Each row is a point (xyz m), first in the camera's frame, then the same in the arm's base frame.
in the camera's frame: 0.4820 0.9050 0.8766
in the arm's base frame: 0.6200 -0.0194 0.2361
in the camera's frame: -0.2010 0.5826 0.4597
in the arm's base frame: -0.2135 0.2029 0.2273
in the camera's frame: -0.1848 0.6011 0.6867
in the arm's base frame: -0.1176 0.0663 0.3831
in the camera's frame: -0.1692 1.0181 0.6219
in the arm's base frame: 0.1126 0.4028 0.4931
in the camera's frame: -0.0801 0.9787 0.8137
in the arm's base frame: 0.2188 0.2273 0.5579
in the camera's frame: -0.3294 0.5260 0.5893
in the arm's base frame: -0.3010 0.1143 0.3722
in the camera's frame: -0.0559 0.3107 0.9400
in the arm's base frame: -0.1057 -0.3395 0.3680
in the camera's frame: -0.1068 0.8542 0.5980
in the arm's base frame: 0.0578 0.2835 0.3744
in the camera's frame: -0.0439 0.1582 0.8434
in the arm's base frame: -0.2153 -0.3904 0.2333
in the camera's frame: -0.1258 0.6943 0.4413
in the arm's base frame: -0.0987 0.2743 0.2135
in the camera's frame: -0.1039 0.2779 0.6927
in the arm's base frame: -0.2403 -0.1916 0.2114
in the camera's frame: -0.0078 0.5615 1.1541
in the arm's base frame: 0.1434 -0.3099 0.5874
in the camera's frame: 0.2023 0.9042 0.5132
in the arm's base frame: 0.2919 0.2893 0.1499
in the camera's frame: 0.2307 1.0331 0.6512
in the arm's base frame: 0.4317 0.2856 0.2800
